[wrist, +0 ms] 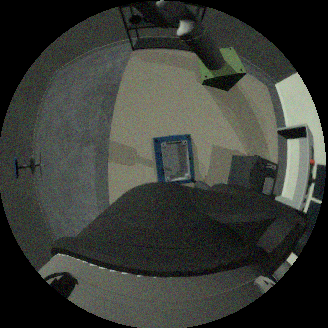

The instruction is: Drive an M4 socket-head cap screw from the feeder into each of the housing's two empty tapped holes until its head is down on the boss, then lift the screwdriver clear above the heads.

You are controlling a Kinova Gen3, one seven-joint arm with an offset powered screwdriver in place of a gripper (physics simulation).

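The housing [175, 159], a light grey open rectangular box, sits in a blue fixture [159, 159] near the middle of the wrist view. Small bosses show at its far corners; its near edge is bright. Whether screw heads sit on the bosses is too small and grainy to tell. My screwdriver [160, 225] fills the lower middle as a large dark body. Its narrow nose shows dimly beside the fixture's near right corner; bit and any screw on it cannot be made out. A dark box with a pale panel, apparently the feeder [242, 170], stands right of the housing.
The arm's base stands on a green block [224, 73] at the upper right of the beige table top [160, 100]. A light grey open bin [295, 172] is at the far right. A dark rack frame [131, 37] stands behind the table's far edge.
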